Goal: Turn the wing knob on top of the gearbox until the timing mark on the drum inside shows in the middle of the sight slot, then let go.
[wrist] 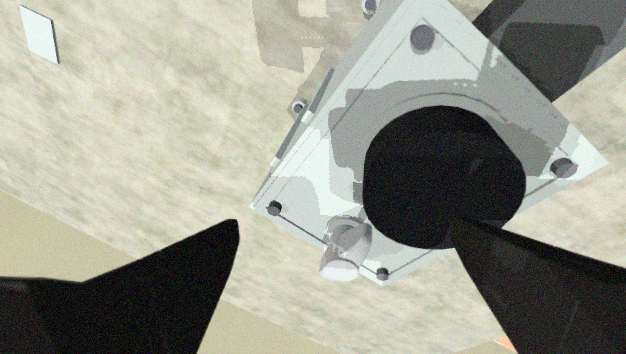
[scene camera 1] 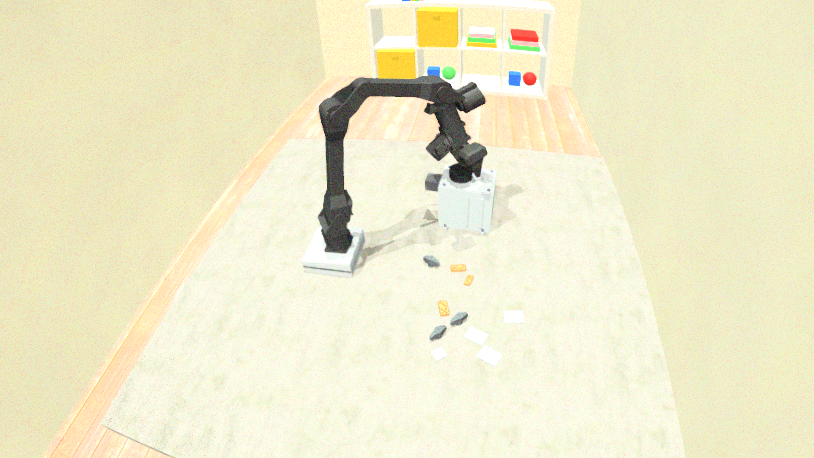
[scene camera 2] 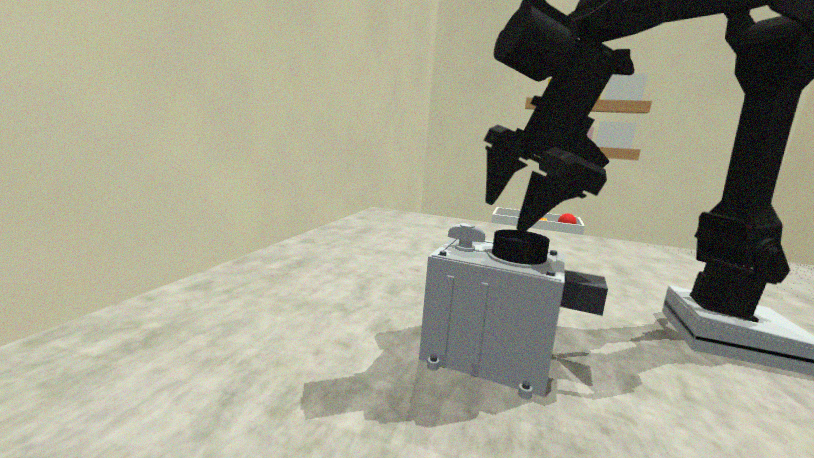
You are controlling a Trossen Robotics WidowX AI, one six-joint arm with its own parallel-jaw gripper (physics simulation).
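Seen in the pictures: gripper, fingertip midpoint: (wrist: 344,228) (scene camera 1: 470,170) (scene camera 2: 503,216); arm's base, origin of the base link: (scene camera 1: 339,244) (scene camera 2: 721,307).
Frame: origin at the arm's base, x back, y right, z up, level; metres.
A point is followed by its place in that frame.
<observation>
The gearbox (scene camera 1: 466,207) {x -0.314, y -0.164, z 0.036 m} (scene camera 2: 492,324) {x -0.304, y -0.288, z 0.023 m} (wrist: 425,65) {x -0.256, y -0.193, z 0.088 m} is a pale grey box standing upright. Its small grey wing knob (scene camera 2: 466,234) {x -0.355, y -0.236, z 0.110 m} (wrist: 345,250) {x -0.345, y -0.221, z 0.116 m} is on the top near one corner, beside a wide black round cap (scene camera 1: 459,173) {x -0.288, y -0.207, z 0.116 m} (scene camera 2: 520,246) {x -0.287, y -0.261, z 0.112 m} (wrist: 440,175) {x -0.280, y -0.220, z 0.117 m}. My gripper (scene camera 2: 505,216) {x -0.317, y -0.201, z 0.132 m} (wrist: 344,228) {x -0.317, y -0.201, z 0.132 m} is open and empty above the gearbox top. One fingertip is close over the black cap, and I cannot tell if it touches. The other is higher. In the wrist view the knob appears between the fingers, below them. The sight slot and timing mark do not show.
A dark block (scene camera 1: 432,182) {x -0.213, y -0.209, z 0.076 m} (scene camera 2: 583,293) {x -0.215, y -0.253, z 0.067 m} (wrist: 550,55) {x -0.225, y -0.233, z 0.078 m} sticks out from the gearbox's side. The arm's white base (scene camera 1: 330,262) {x 0.001, y 0.066, z -0.002 m} stands to the left in scene camera 1. Orange pieces (scene camera 1: 458,267) {x -0.316, y -0.012, z -0.042 m}, grey stones (scene camera 1: 431,260) {x -0.246, y -0.007, z -0.022 m} and white squares (scene camera 1: 513,316) {x -0.469, y 0.122, z -0.046 m} lie in front of the gearbox.
</observation>
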